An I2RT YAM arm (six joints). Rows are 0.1 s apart.
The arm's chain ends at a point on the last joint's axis. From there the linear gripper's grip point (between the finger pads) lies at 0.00 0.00 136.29 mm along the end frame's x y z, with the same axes.
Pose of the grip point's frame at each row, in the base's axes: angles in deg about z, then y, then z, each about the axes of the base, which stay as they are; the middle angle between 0 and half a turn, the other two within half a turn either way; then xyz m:
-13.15 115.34 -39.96 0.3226 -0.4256 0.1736
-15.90 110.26 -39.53 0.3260 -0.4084 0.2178
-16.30 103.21 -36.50 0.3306 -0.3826 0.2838
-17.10 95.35 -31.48 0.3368 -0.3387 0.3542
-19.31 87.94 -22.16 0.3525 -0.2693 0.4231
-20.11 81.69 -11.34 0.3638 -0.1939 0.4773
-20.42 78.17 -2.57 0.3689 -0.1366 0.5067
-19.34 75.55 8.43 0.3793 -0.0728 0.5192
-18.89 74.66 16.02 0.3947 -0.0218 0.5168
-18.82 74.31 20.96 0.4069 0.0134 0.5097
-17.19 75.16 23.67 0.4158 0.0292 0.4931
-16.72 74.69 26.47 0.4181 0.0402 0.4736
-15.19 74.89 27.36 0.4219 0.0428 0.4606
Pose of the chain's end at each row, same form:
-13.15 115.34 -39.96 0.2282 -0.3465 0.2319
-15.90 110.26 -39.53 0.2274 -0.3270 0.2650
-16.30 103.21 -36.50 0.2239 -0.3037 0.3149
-17.10 95.35 -31.48 0.2211 -0.2678 0.3669
-19.31 87.94 -22.16 0.2264 -0.2179 0.4182
-20.11 81.69 -11.34 0.2316 -0.1674 0.4576
-20.42 78.17 -2.57 0.2356 -0.1306 0.4788
-19.34 75.55 8.43 0.2487 -0.0921 0.4852
-18.89 74.66 16.02 0.2684 -0.0581 0.4807
-18.82 74.31 20.96 0.2844 -0.0335 0.4728
-17.19 75.16 23.67 0.2951 -0.0237 0.4582
-16.72 74.69 26.47 0.3004 -0.0184 0.4376
-15.19 74.89 27.36 0.3050 -0.0177 0.4251

